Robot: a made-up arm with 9 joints. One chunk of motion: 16 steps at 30 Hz.
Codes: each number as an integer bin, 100 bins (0 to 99) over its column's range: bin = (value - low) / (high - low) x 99, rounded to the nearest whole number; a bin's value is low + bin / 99 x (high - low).
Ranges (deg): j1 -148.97..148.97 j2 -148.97..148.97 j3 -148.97..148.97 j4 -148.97..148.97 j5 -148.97..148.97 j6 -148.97..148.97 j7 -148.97..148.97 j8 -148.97..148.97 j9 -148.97..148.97
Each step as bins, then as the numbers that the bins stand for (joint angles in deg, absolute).
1 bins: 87 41 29 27 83 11 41 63 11
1 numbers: 112.86 -25.58 -61.69 -67.71 100.82 -115.87 -25.58 40.63 -115.87
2 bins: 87 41 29 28 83 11 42 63 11
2 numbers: 112.86 -25.58 -61.69 -64.70 100.82 -115.87 -22.57 40.63 -115.87
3 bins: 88 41 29 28 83 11 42 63 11
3 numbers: 115.87 -25.58 -61.69 -64.70 100.82 -115.87 -22.57 40.63 -115.87
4 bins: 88 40 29 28 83 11 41 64 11
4 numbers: 115.87 -28.59 -61.69 -64.70 100.82 -115.87 -25.58 43.64 -115.87
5 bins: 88 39 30 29 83 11 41 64 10
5 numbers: 115.87 -31.60 -58.69 -61.69 100.82 -115.87 -25.58 43.64 -118.88
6 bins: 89 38 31 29 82 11 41 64 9
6 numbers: 118.88 -34.61 -55.68 -61.69 97.81 -115.87 -25.58 43.64 -121.88
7 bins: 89 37 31 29 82 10 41 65 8
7 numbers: 118.88 -37.62 -55.68 -61.69 97.81 -118.88 -25.58 46.65 -124.89
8 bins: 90 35 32 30 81 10 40 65 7
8 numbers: 121.88 -43.64 -52.67 -58.69 94.80 -118.88 -28.59 46.65 -127.90
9 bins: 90 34 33 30 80 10 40 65 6
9 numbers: 121.88 -46.65 -49.66 -58.69 91.79 -118.88 -28.59 46.65 -130.91
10 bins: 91 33 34 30 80 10 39 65 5
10 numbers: 124.89 -49.66 -46.65 -58.69 91.79 -118.88 -31.60 46.65 -133.92
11 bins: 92 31 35 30 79 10 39 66 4
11 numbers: 127.90 -55.68 -43.64 -58.69 88.78 -118.88 -31.60 49.66 -136.93
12 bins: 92 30 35 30 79 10 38 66 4
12 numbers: 127.90 -58.69 -43.64 -58.69 88.78 -118.88 -34.61 49.66 -136.93
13 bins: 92 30 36 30 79 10 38 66 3
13 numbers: 127.90 -58.69 -40.63 -58.69 88.78 -118.88 -34.61 49.66 -139.94
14 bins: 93 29 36 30 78 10 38 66 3
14 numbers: 130.91 -61.69 -40.63 -58.69 85.77 -118.88 -34.61 49.66 -139.94
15 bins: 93 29 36 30 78 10 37 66 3
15 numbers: 130.91 -61.69 -40.63 -58.69 85.77 -118.88 -37.62 49.66 -139.94
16 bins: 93 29 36 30 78 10 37 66 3
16 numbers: 130.91 -61.69 -40.63 -58.69 85.77 -118.88 -37.62 49.66 -139.94
